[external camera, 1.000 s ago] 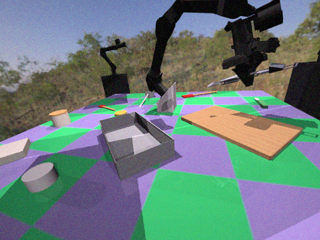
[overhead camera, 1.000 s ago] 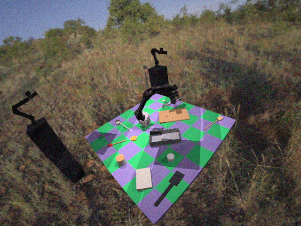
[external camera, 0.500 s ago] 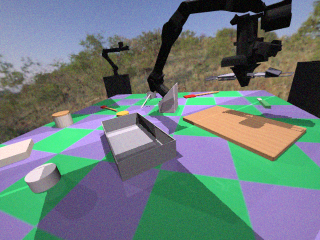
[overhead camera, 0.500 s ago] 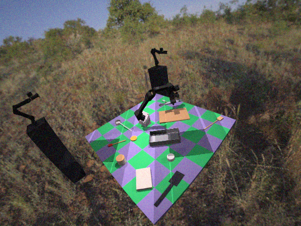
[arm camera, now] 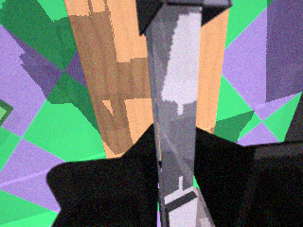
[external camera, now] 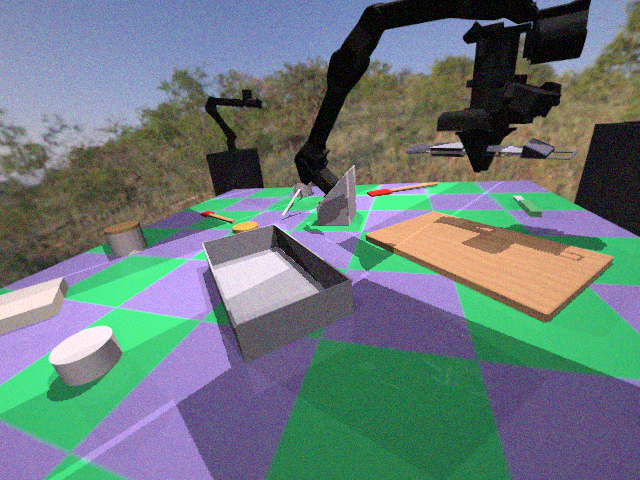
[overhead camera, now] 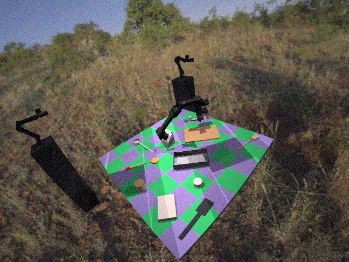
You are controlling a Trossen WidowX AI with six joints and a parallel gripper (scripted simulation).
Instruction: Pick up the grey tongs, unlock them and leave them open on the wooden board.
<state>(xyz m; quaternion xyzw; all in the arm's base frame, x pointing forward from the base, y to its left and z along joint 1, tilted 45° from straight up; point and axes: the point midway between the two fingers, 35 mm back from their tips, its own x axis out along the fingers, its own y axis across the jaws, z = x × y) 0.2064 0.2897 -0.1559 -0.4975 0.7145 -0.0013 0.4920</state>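
The wooden board is 15 cm below my gripper tip. Also, from my gripper tip: cork-lidded jar: 5 cm ahead, 83 cm to the right, 12 cm below; white cylinder: 37 cm ahead, 52 cm to the right, 14 cm below; roasting tin: 17 cm ahead, 36 cm to the right, 13 cm below.
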